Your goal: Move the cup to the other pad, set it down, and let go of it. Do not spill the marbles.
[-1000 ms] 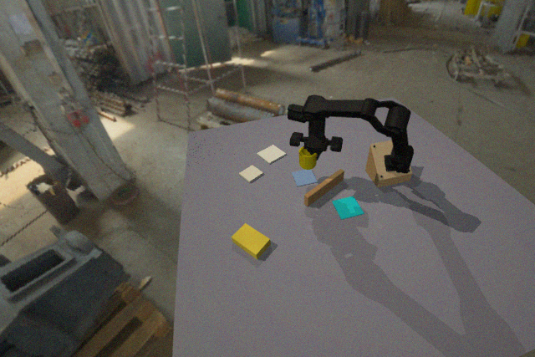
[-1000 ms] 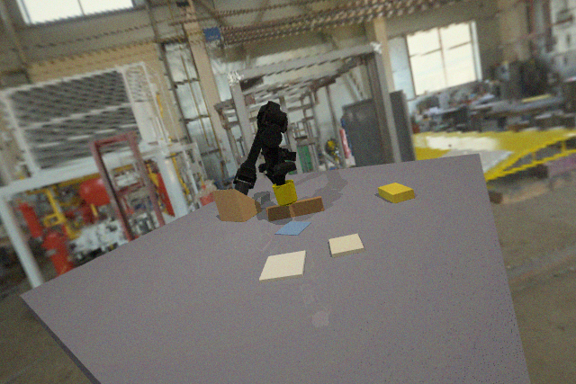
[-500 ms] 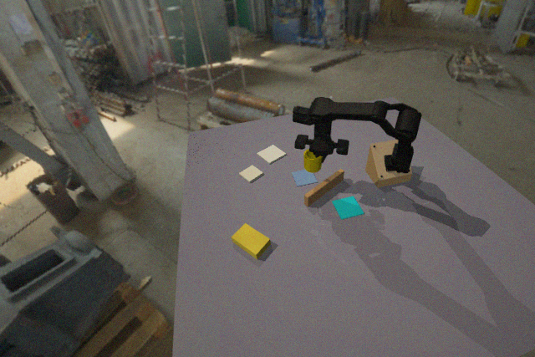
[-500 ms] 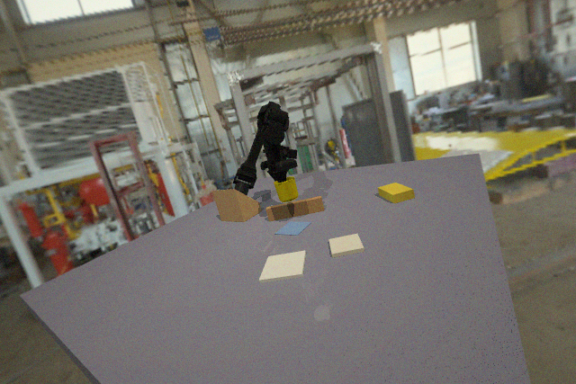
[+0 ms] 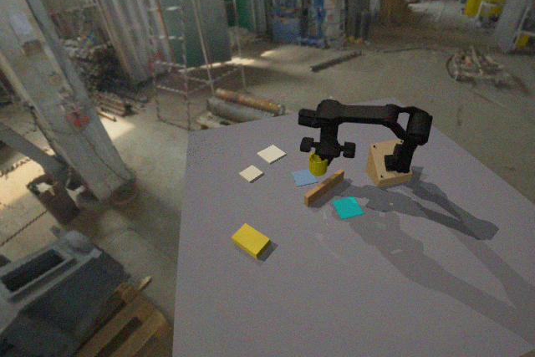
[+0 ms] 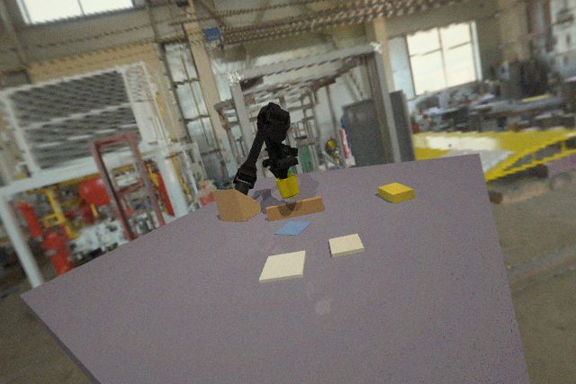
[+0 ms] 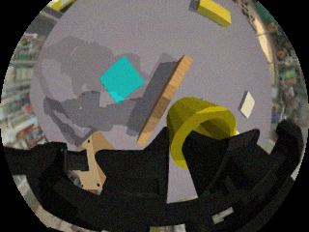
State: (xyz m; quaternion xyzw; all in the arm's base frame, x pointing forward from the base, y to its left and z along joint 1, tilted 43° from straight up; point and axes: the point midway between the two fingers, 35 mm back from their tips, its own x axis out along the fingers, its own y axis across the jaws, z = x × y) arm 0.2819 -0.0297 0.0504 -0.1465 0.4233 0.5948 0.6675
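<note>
Right now the cyan pad is 130 mm below my gripper tip, 110 mm to the left of it and 60 mm behind it. From my gripper tip the other things lie so: yellow cup (20 mm ahead, 10 mm to the right); then wooden bar (110 mm below, 20 mm to the left).
</note>
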